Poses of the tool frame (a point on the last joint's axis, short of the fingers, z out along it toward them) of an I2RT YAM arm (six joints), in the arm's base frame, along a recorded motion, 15 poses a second.
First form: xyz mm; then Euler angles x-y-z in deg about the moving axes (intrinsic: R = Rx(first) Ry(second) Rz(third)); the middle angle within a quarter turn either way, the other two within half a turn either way.
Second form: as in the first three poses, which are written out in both.
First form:
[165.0 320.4 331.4 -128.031 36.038 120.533]
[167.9 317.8 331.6 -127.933 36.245 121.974]
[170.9 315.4 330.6 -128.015 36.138 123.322]
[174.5 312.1 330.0 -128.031 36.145 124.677]
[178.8 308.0 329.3 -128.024 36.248 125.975]
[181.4 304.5 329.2 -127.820 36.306 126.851]
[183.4 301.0 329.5 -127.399 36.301 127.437]
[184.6 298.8 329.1 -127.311 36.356 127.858]
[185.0 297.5 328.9 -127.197 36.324 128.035]
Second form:
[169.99 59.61 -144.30 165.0 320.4 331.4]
[167.56 59.49 -147.27 167.9 317.8 331.6]
[165.43 59.08 -149.69 170.9 315.4 330.6]
[163.29 58.71 -152.19 174.5 312.1 330.0]
[161.32 58.37 -154.61 178.8 308.0 329.3]
[159.65 58.20 -156.50 181.4 304.5 329.2]
[158.04 58.14 -158.16 183.4 301.0 329.5]
[157.28 58.05 -159.05 184.6 298.8 329.1]
[156.80 58.00 -159.52 185.0 297.5 328.9]

